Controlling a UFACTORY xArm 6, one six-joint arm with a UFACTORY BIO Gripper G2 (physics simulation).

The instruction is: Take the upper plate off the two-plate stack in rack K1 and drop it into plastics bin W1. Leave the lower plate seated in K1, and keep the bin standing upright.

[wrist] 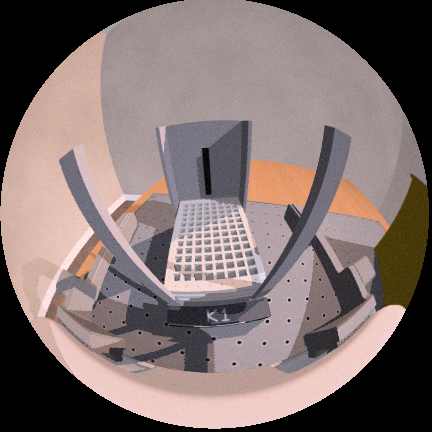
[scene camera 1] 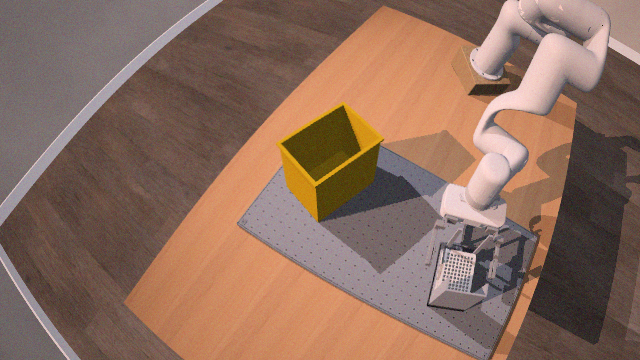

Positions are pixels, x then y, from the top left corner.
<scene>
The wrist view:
my gripper: 209, 214
white plate: 212, 253
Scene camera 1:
my gripper: 460, 272
yellow bin W1: 329, 160
white plate: 459, 266
</scene>
